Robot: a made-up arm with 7 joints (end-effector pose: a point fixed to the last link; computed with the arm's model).
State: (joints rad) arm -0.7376 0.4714 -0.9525 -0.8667 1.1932 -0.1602 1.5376
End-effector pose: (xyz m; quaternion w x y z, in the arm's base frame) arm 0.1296 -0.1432 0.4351 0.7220 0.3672 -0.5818 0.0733
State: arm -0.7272 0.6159 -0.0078 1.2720 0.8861 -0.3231 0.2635
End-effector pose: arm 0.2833 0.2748 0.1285 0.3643 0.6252 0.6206 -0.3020
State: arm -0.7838 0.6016 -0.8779 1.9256 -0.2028 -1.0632 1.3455
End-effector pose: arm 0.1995 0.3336 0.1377 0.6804 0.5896 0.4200 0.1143
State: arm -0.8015 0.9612 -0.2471 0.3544 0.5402 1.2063 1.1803
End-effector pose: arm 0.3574 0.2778 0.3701 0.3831 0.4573 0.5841 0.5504
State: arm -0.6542 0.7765 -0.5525 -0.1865 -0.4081 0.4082 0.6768
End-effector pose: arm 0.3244 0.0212 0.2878 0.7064 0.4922 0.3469 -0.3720
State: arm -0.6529 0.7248 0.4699 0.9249 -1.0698 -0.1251 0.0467
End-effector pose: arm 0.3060 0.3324 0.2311 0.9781 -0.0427 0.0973 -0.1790
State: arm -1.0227 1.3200 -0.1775 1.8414 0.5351 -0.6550 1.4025
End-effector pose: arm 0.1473 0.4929 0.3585 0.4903 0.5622 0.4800 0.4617
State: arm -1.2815 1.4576 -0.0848 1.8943 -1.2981 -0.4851 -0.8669
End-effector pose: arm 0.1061 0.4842 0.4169 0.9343 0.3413 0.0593 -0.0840
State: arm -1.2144 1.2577 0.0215 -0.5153 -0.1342 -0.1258 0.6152
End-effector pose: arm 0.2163 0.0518 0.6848 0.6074 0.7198 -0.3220 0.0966
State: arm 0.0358 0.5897 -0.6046 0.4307 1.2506 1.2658 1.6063
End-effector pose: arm 0.0894 0.2071 0.0693 0.0572 0.8479 0.3117 0.4250
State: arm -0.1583 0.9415 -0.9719 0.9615 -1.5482 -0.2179 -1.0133
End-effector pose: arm 0.0285 0.3546 0.0954 0.5399 -0.0777 0.3642 -0.7549
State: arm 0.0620 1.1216 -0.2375 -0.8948 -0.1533 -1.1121 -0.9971
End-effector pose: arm 0.1461 0.0526 0.3743 0.0960 -0.7617 0.3554 0.5332
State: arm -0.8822 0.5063 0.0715 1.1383 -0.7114 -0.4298 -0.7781
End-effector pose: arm 0.3606 0.2128 0.1825 0.7309 0.2878 0.0645 -0.6155
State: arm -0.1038 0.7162 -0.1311 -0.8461 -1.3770 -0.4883 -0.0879
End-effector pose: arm 0.1934 0.0363 0.3789 0.6681 0.1261 -0.3578 -0.6401
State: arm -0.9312 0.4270 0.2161 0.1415 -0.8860 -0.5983 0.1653
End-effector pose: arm 0.3927 0.1150 0.4548 0.8728 0.2081 -0.3654 -0.2480
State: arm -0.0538 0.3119 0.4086 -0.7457 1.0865 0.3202 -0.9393
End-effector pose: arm 0.1821 0.1660 0.3857 0.3874 0.5993 0.6261 -0.3143
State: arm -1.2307 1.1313 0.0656 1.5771 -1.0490 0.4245 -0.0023
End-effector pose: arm 0.2917 0.3981 0.3517 0.9214 -0.1755 0.2568 -0.2328
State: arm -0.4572 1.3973 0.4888 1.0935 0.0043 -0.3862 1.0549
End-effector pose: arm 0.1793 0.5006 0.4481 0.6670 0.4237 0.3484 0.5042
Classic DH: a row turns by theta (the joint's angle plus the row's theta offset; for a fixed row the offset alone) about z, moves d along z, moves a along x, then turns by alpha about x. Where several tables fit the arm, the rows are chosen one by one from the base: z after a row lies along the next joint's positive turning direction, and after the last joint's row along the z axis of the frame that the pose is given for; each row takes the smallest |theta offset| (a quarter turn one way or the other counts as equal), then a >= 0, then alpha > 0; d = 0 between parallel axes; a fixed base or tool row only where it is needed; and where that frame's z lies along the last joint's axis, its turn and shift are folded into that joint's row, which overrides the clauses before.
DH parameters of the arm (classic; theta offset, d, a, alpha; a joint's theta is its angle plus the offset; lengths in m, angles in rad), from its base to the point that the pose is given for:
base (fixed): -0.071 0.466 -0.0233 -1.3004
joint 1: -1.3111 0.0193 -0.0207 -1.5708
joint 2: 1.2915 0.0245 -0.0235 1.5708
joint 3: 1.5708 -0.2239 0.0009 -1.5708
joint 4: 1.5708 -0.0132 0.0307 1.5708
joint 5: 0 0.2293 0.0089 -1.5708
joint 6: -1.5708 0.0117 0.0591 1.5708
joint 7: 0.1023 -0.0203 -0.0155 0.7621
tool (fixed): -1.2164 0.0152 0 0

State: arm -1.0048 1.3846 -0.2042 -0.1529 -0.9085 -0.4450 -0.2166
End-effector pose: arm 0.3065 0.1414 0.5977 0.5141 0.7338 -0.1586 -0.4148
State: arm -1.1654 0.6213 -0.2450 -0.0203 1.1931 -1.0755 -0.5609
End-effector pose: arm 0.3490 -0.0062 0.5210 0.1827 -0.9825 -0.0331 0.0121
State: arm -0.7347 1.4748 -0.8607 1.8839 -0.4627 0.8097 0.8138
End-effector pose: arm -0.0492 0.4986 0.4751 0.0834 -0.0491 0.8233 0.5593
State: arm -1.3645 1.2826 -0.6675 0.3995 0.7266 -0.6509 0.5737
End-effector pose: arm 0.3844 0.1922 0.5555 0.2295 0.9702 0.0391 0.0668
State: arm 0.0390 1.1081 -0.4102 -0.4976 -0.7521 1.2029 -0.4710
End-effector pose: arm 0.1412 0.1354 0.2162 0.1173 -0.0072 0.6134 -0.7810
